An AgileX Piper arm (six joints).
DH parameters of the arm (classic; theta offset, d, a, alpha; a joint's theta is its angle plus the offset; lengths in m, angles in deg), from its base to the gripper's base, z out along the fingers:
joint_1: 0 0.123 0 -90
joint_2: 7.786 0 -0.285 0
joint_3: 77.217 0 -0.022 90
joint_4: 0 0.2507 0 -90
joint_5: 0 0 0 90
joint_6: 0 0.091 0 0
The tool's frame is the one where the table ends.
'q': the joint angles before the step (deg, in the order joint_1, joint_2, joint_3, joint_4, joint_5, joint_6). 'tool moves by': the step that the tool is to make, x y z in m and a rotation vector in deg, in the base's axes. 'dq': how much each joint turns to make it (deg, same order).
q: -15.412 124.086 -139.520 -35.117 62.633 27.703
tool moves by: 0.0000 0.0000 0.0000 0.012 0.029 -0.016
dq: 0.002 0.027 -0.058 0.008 0.062 -0.024
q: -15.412 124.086 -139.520 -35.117 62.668 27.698
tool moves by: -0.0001 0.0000 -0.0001 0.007 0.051 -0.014
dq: -0.001 -0.031 0.070 -0.012 0.016 0.001
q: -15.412 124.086 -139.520 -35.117 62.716 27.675
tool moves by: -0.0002 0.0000 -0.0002 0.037 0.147 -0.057
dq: 0.002 -0.018 0.044 -0.009 0.134 -0.032
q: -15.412 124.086 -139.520 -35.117 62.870 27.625
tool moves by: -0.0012 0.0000 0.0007 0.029 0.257 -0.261
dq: -0.001 -0.132 0.005 -0.113 0.445 -0.036
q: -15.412 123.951 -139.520 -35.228 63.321 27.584
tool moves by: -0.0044 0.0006 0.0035 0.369 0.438 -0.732
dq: -0.002 -0.609 0.040 -0.036 1.332 -0.002
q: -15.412 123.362 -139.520 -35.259 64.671 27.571
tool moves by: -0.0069 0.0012 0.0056 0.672 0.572 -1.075
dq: 0.003 -0.954 0.016 0.061 2.046 0.006
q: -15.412 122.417 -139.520 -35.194 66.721 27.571
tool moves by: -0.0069 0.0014 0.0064 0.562 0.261 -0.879
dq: 0.000 -0.997 -0.042 0.105 1.749 -0.018
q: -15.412 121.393 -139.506 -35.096 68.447 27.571
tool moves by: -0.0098 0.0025 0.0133 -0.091 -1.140 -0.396
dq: 0.003 -1.782 -0.001 0.038 0.800 -0.010
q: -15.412 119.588 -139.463 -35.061 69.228 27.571
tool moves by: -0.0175 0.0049 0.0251 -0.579 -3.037 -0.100
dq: -0.005 -3.154 -0.300 0.200 0.418 -0.056
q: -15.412 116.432 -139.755 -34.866 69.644 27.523
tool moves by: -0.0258 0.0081 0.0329 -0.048 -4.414 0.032
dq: 0.006 -4.040 -1.154 1.002 1.079 -0.067
